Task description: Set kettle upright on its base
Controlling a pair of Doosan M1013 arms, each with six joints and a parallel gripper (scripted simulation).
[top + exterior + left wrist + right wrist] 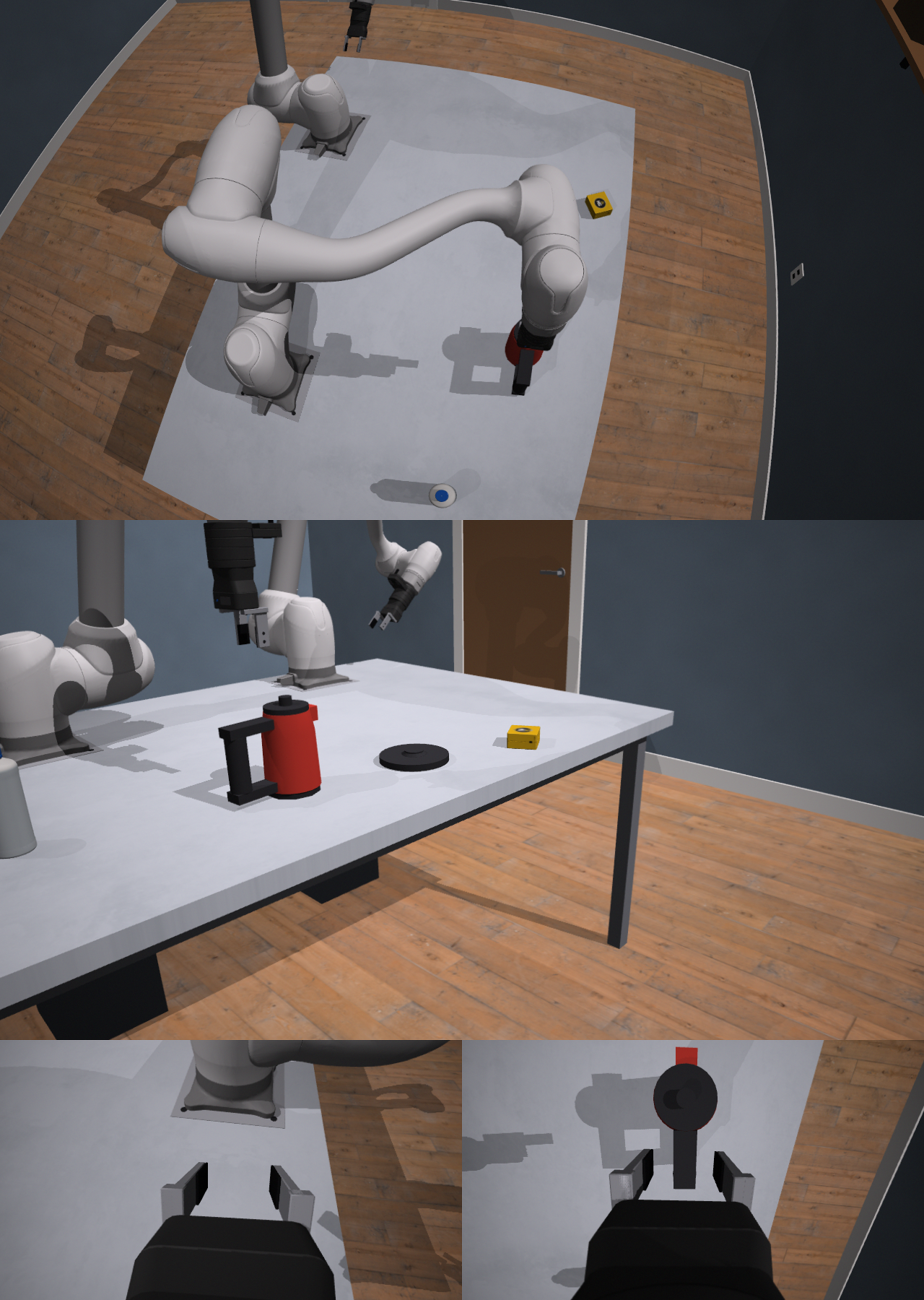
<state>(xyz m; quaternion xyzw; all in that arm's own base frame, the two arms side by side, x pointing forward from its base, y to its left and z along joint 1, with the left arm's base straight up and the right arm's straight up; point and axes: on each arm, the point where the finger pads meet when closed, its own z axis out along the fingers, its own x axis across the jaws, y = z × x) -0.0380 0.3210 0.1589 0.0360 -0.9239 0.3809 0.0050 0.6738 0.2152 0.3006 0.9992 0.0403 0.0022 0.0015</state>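
Note:
My right gripper is now 2 cm to the right of the red kettle and 21 cm above it. The rest, counted from my right hand: white bottle (18 cm behind, 38 cm to the right, 22 cm below); then round black base (10 cm ahead, 32 cm to the left, 29 cm below).

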